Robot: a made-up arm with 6 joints.
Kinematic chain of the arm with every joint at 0, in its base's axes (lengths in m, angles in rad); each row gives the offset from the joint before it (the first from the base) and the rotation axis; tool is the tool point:
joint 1: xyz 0 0 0.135 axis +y
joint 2: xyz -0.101 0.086 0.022 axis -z
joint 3: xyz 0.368 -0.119 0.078 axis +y
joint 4: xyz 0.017 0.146 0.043 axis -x
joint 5: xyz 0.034 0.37 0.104 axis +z
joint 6: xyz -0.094 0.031 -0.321 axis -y
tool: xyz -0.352 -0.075 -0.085
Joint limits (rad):
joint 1: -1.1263..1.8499
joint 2: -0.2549..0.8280
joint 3: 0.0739..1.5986
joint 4: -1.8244..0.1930
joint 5: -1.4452..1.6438
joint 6: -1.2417..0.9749
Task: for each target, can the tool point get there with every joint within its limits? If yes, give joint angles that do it. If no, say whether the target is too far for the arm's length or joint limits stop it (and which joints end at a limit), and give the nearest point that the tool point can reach.
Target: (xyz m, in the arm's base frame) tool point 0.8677 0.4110 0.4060
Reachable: yes | joints 0.3231 -0.1453 1.4619 -1.5131 -0.4325 -0.4410
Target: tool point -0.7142 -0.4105 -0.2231
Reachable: no: joint limits stop it (at a limit: joint 2, joint 3, joint 4, joint 5, joint 6) | nearest point -0.4504 -0.1903 -0.0909 | short by 0.368 m
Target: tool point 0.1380 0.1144 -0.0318
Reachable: yes | joints 0.9310 0.7238 0.8980 -1.0166 1.3075 -0.0427
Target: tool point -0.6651 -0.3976 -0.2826
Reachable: no: joint limits stop it (at a limit: joint 2, joint 3, joint 4, joint 5, joint 6) | nearest point -0.4267 -0.1903 -0.1329 | short by 0.350 m
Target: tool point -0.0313 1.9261 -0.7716
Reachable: no: too far | nearest point -0.0040 1.0340 -0.4591 | short by 0.946 m
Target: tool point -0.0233 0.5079 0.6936
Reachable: yes | joints -0.3297 0.2324 0.4392 -1.3092 -0.0961 0.1712
